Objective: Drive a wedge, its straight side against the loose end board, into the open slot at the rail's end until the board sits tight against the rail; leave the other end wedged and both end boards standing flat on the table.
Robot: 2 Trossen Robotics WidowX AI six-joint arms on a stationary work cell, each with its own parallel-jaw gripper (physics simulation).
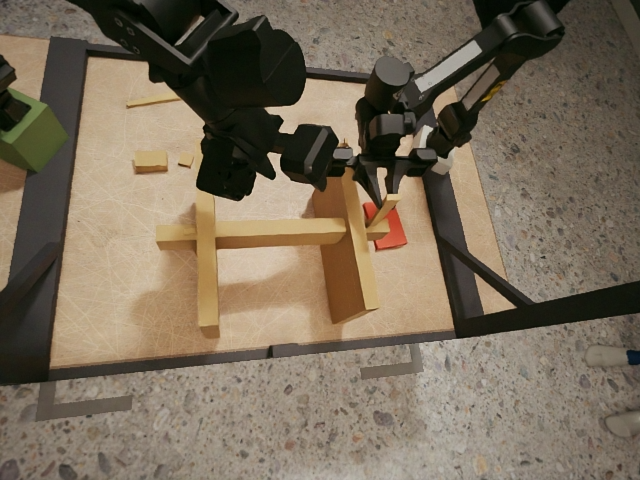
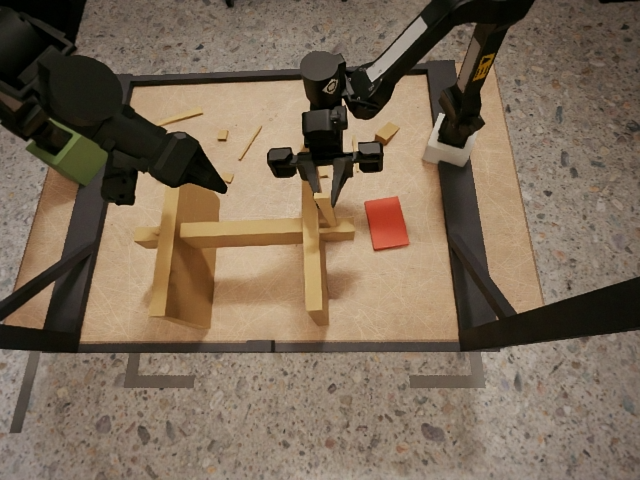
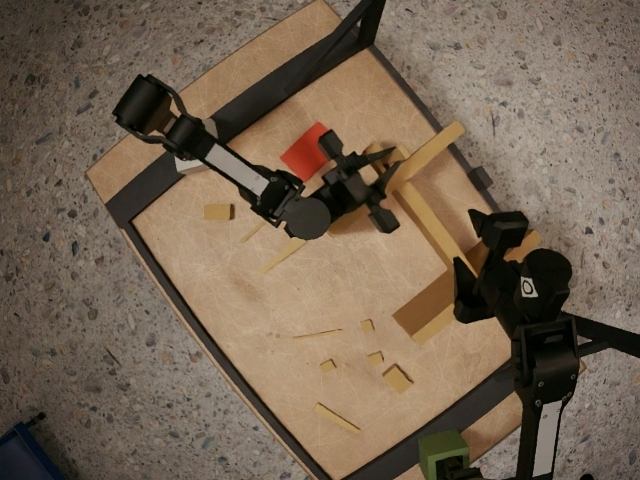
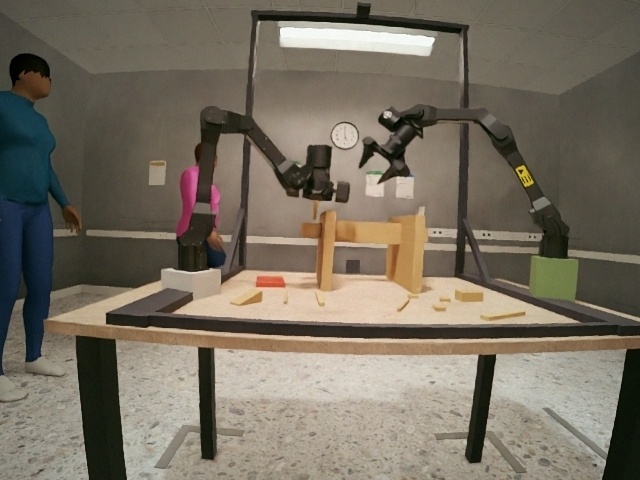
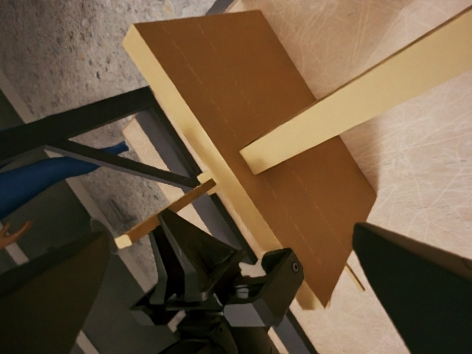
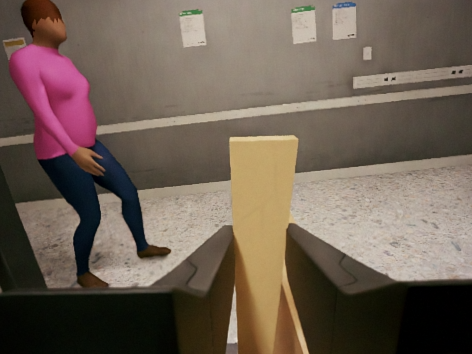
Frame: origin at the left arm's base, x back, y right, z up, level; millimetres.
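Where they show: left gripper, fingertip midpoint: (image 1: 297, 183) (image 2: 214, 186) (image 3: 462, 234) (image 4: 368, 176) (image 5: 233, 238); right gripper, fingertip midpoint: (image 1: 386, 208) (image 2: 325, 207) (image 3: 399, 153) (image 5: 155, 213) (image 6: 258, 235); left arm's base, link origin: (image 1: 3, 111) (image 2: 54, 140) (image 3: 449, 469) (image 4: 553, 257); right arm's base, link origin: (image 1: 437, 145) (image 2: 453, 134) (image 4: 191, 269).
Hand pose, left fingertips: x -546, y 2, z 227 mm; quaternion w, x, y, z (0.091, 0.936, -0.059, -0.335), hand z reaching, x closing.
Observation:
Things, the pixels of their centre, and the offset from my left fingertips.
- rail, body centre: (image 5: 365, 93) (image 1: 280, 233) (image 3: 434, 232) (image 2: 246, 233) (image 4: 365, 232) dx -3, dy +4, dz -183 mm
- board, body centre: (image 5: 278, 137) (image 3: 388, 182) (image 2: 315, 240) (image 1: 339, 240) (image 4: 324, 247) dx -118, dy -59, dz -237 mm
- tilted wedge, body centre: (image 6: 264, 296) (image 5: 179, 204) (image 2: 326, 210) (image 3: 394, 157) (image 1: 380, 211) (image 4: 317, 200) dx -143, dy -70, dz -87 mm
- red block, body centre: (image 3: 311, 151) (image 2: 386, 222) (image 1: 384, 223) (image 4: 270, 281) dx -224, dy -203, dz -341 mm
- wedge-shaped piece, body centre: (image 3: 216, 212) (image 4: 246, 296) (image 2: 387, 131) dx -122, dy -437, dz -336 mm
Two upright end boards stand on the table, joined by a rail (image 1: 279, 233) (image 2: 242, 232) (image 3: 429, 222) (image 4: 367, 231) (image 5: 360, 105): one board (image 1: 361, 258) (image 2: 312, 258) (image 4: 326, 253) (image 5: 220, 75) by my right gripper, the other (image 1: 207, 289) (image 2: 164, 258) (image 4: 410, 253) at the far end. My right gripper (image 1: 385, 202) (image 2: 324, 200) (image 6: 258, 235) is shut on a tilted wedge (image 1: 383, 210) (image 2: 326, 210) (image 5: 167, 210) (image 6: 262, 185), above the protruding rail end. The wedge's lower tip meets the rail end beside the board; its depth in the slot is hidden. My left gripper (image 3: 465, 236) (image 4: 370, 174) is open and empty, raised above the rail.
A red block (image 1: 392, 232) (image 2: 386, 223) (image 3: 306, 152) (image 4: 270, 281) lies beyond the right-gripper end. Loose wooden pieces, including a block (image 1: 150, 161) (image 3: 397, 378) (image 4: 468, 295) and a wedge-shaped piece (image 2: 386, 133) (image 3: 218, 211) (image 4: 248, 297), lie on the arms' side. Dark frame bars (image 4: 341, 329) edge the table.

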